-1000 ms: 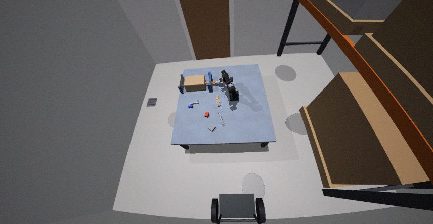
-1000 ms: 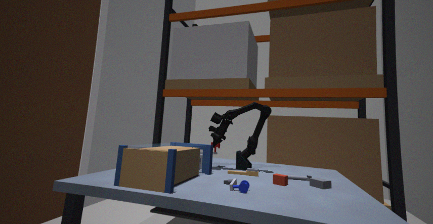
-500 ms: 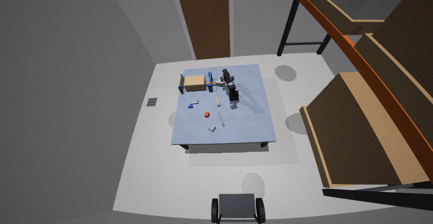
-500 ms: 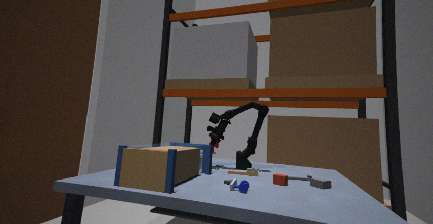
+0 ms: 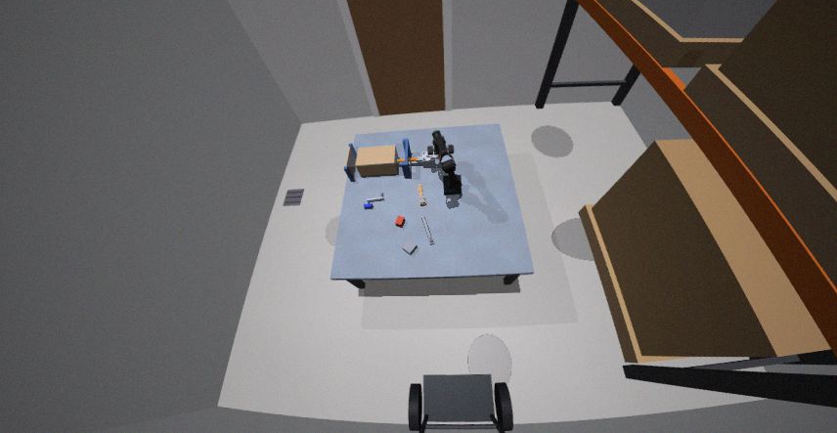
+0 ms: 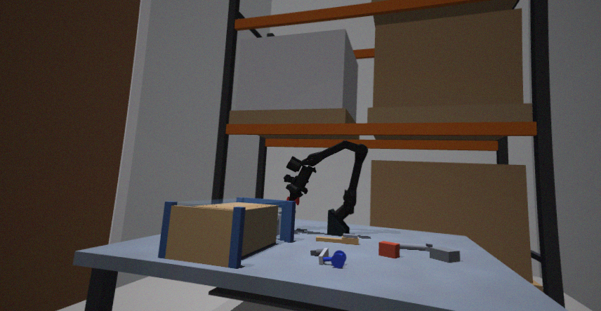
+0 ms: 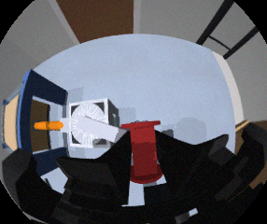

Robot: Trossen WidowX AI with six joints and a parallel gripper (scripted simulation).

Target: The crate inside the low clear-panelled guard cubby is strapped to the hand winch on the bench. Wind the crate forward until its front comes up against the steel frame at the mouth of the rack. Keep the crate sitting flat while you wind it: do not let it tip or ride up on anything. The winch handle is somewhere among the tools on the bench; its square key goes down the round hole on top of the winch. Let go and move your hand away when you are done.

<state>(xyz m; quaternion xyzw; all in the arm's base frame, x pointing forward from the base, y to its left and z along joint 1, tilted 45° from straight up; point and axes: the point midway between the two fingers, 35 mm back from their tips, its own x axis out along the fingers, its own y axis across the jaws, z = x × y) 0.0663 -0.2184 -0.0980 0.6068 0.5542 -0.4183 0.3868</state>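
Right now my gripper tip is 4 cm short of the winch handle and 3 cm above it. From my gripper tip the other things lie so: blue frame: 25 cm ahead, 3 cm to the right, 3 cm below; red knob: 2 cm to the left; grey winch: 8 cm ahead, 3 cm to the right, 10 cm below.
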